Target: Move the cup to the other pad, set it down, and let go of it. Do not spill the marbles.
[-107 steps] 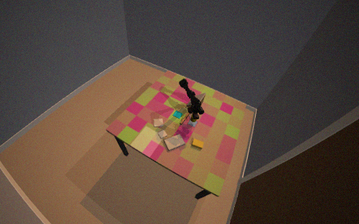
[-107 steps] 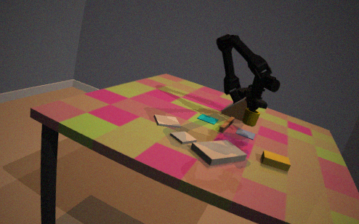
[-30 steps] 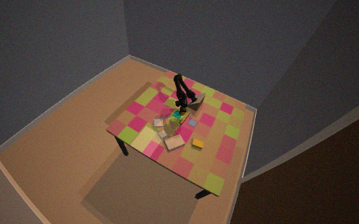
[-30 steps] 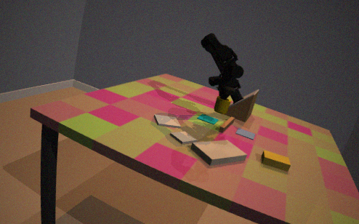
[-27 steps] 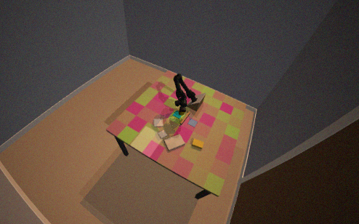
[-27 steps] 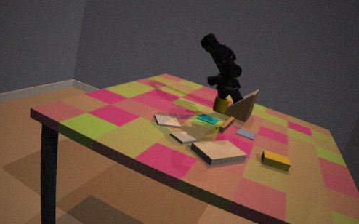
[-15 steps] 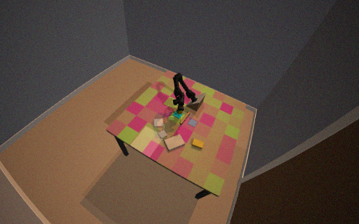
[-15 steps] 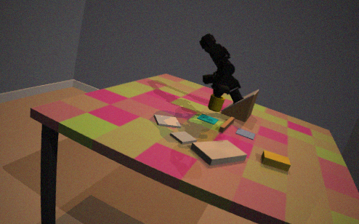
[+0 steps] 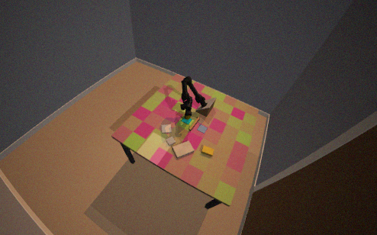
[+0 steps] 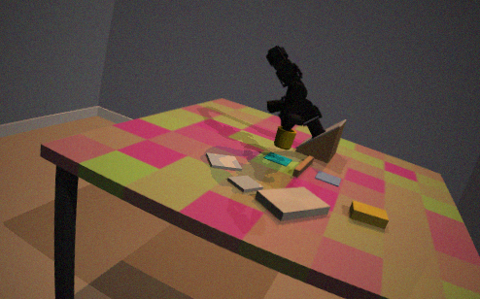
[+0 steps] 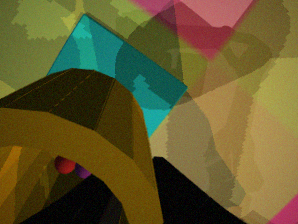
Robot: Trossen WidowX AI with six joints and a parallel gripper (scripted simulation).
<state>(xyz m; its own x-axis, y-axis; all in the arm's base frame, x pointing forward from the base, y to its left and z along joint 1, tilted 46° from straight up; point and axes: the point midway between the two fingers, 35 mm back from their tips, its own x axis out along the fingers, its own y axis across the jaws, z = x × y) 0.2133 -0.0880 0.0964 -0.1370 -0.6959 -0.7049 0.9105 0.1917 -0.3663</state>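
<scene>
Right now my gripper tip is 9 cm above the cyan pad, 2 cm short of it and 1 cm to the right of it. Also, from my gripper tip: grey-blue pad (21 cm to the left, 9 cm below, 6 cm ahead); then orange-brown block (11 cm to the left, 8 cm below, 4 cm ahead); then yellow cup (2 cm ahead, 1 cm to the left).
</scene>
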